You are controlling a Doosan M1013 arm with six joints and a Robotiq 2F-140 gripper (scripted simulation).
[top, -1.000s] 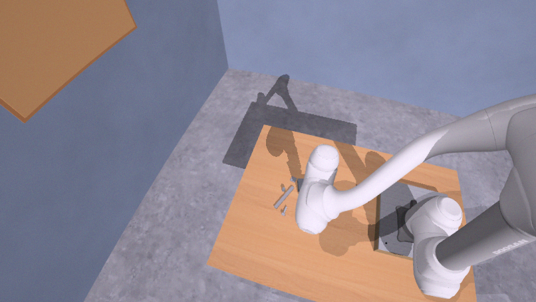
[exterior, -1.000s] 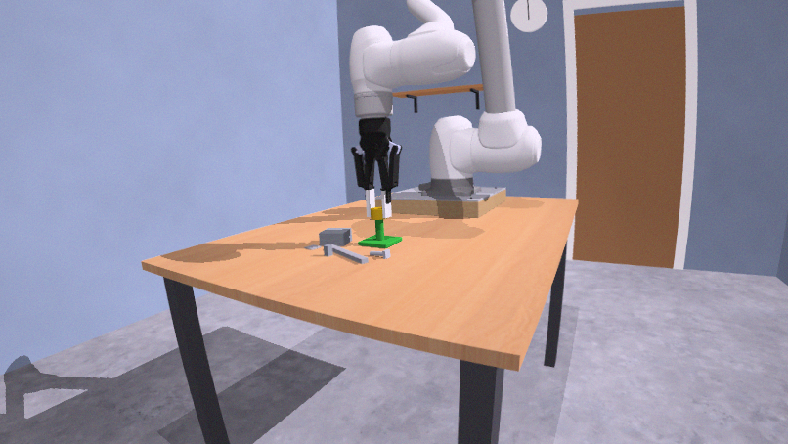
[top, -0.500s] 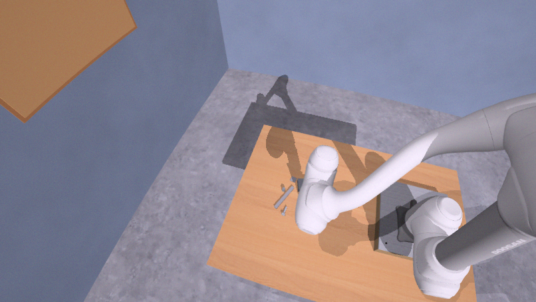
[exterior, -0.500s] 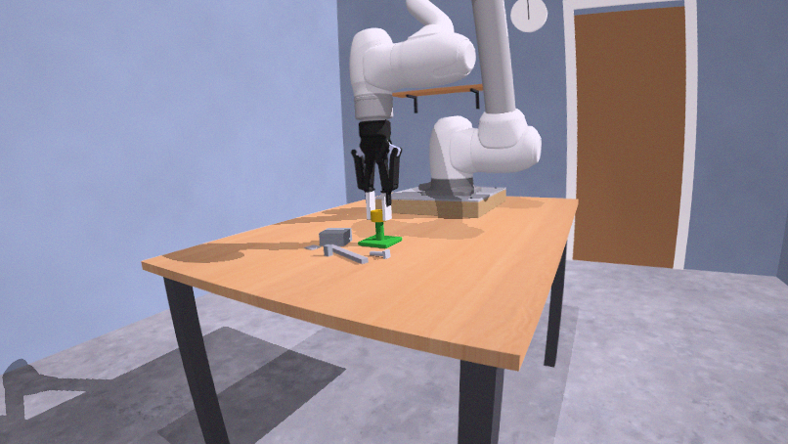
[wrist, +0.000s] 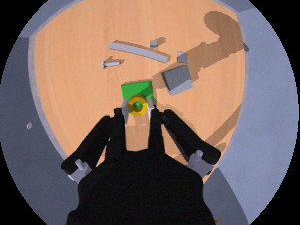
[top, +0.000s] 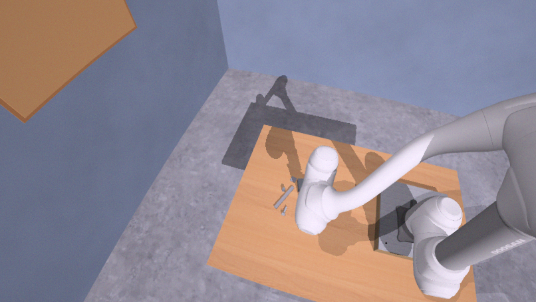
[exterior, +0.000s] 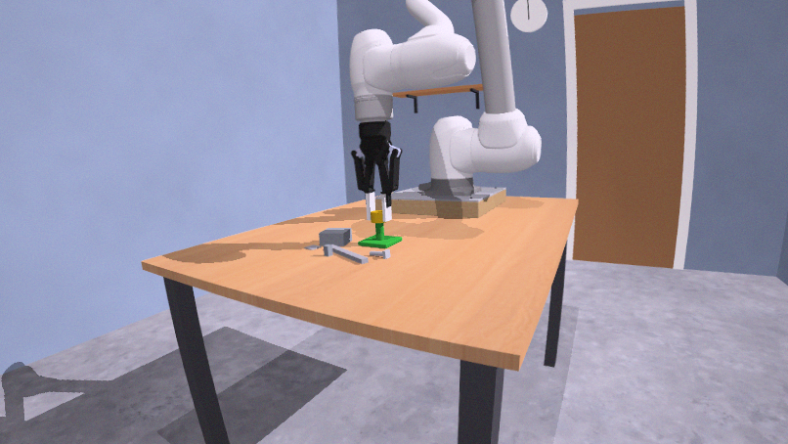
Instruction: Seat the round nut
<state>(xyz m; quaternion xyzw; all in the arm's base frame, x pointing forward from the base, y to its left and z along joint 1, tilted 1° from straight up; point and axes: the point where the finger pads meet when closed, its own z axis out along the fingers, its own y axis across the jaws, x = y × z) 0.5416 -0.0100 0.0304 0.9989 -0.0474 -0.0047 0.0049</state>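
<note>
Now: hand 30 mm short of the grey block, 110 mm to the left of it and 70 mm above it. From my hand the other things lie so: grey bar: 120 mm ahead, 20 mm to the right, 80 mm below.
</note>
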